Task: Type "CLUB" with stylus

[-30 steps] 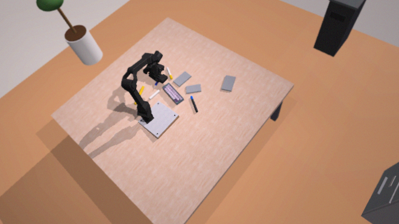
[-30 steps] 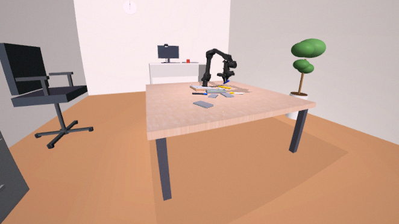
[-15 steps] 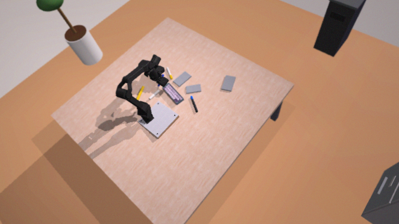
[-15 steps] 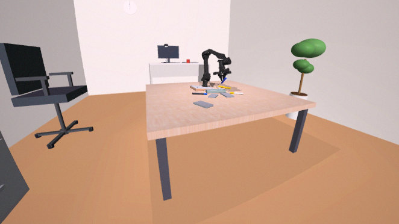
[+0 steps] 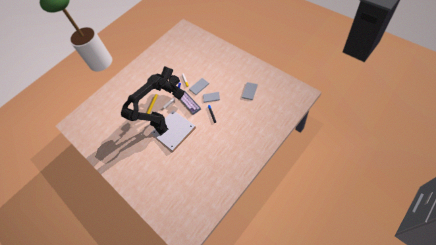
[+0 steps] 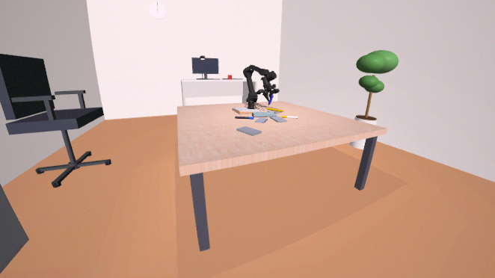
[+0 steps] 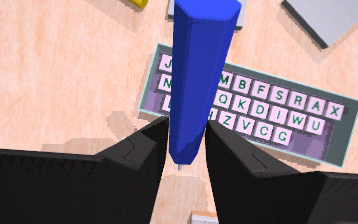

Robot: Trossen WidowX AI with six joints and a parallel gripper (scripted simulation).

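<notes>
Right now my gripper tip is 40 mm above the thin metal tip and 30 mm past it. Round my gripper tip: blue stylus 10 mm below, 10 mm behind; c key 100 mm below, 80 mm to the right, 10 mm ahead; white cylinder 100 mm below, 80 mm behind, 40 mm to the left.
</notes>
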